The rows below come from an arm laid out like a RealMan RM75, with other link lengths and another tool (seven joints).
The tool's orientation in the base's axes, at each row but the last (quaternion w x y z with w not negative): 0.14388 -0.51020 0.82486 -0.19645; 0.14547 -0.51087 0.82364 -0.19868; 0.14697 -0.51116 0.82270 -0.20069; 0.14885 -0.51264 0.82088 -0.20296; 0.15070 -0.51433 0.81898 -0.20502; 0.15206 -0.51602 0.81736 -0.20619; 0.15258 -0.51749 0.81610 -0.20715; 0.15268 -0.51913 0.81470 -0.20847; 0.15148 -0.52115 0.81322 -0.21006; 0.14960 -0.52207 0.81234 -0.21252; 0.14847 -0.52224 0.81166 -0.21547; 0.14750 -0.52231 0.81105 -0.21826
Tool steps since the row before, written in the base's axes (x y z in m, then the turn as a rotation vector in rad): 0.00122 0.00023 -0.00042 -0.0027 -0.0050 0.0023; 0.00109 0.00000 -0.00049 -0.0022 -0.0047 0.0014; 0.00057 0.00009 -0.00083 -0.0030 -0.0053 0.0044; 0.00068 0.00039 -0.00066 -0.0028 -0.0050 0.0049; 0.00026 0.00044 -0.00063 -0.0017 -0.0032 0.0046; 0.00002 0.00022 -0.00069 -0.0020 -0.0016 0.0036; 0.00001 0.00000 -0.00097 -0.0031 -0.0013 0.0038; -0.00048 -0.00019 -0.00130 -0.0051 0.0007 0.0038; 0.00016 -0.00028 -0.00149 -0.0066 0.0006 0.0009; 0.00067 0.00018 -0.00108 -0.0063 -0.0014 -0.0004; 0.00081 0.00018 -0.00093 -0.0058 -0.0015 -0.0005; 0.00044 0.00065 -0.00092 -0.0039 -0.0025 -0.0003
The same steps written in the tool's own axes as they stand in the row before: -0.00073 -0.00067 0.00086 0.0056 -0.0010 -0.0023; -0.00046 -0.00062 0.00091 0.0051 -0.0008 -0.0014; -0.00030 -0.00001 0.00097 0.0059 -0.0019 -0.0042; -0.00062 -0.00006 0.00081 0.0055 -0.0022 -0.0046; -0.00049 0.00028 0.00059 0.0035 -0.0022 -0.0042; -0.00018 0.00041 0.00057 0.0022 -0.0008 -0.0038; 0.00003 0.00047 0.00085 0.0023 0.0000 -0.0045; 0.00041 0.00095 0.00094 0.0014 0.0024 -0.0058; 0.00023 0.00052 0.00142 0.0021 0.0049 -0.0040; -0.00042 0.00008 0.00121 0.0039 0.0046 -0.0023; -0.00048 -0.00010 0.00115 0.0038 0.0043 -0.0020; -0.00076 0.00036 0.00087 0.0039 0.0023 -0.0011
